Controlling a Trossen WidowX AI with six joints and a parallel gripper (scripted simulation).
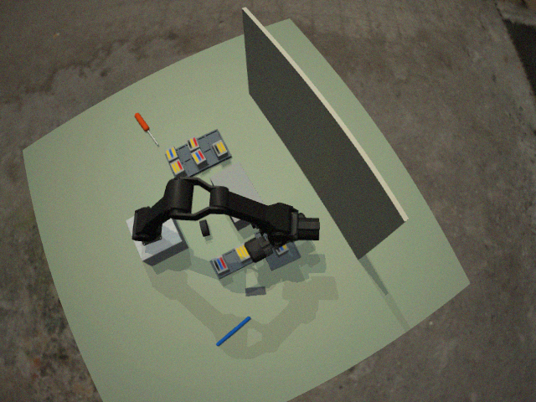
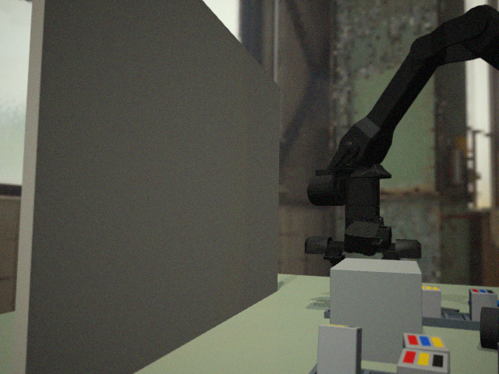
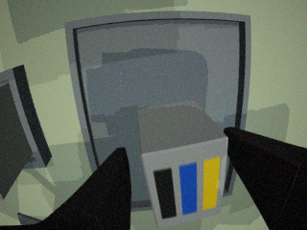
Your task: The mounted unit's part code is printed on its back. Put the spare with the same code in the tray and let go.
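My gripper tip is 2 cm above the grey tray. From my gripper tip the other things lie so: black tape roll 19 cm behind, 12 cm to the left; mounted unit 6 cm behind, 18 cm to the left, 3 cm above; blue marker pen 22 cm behind, 20 cm to the right, 2 cm below.
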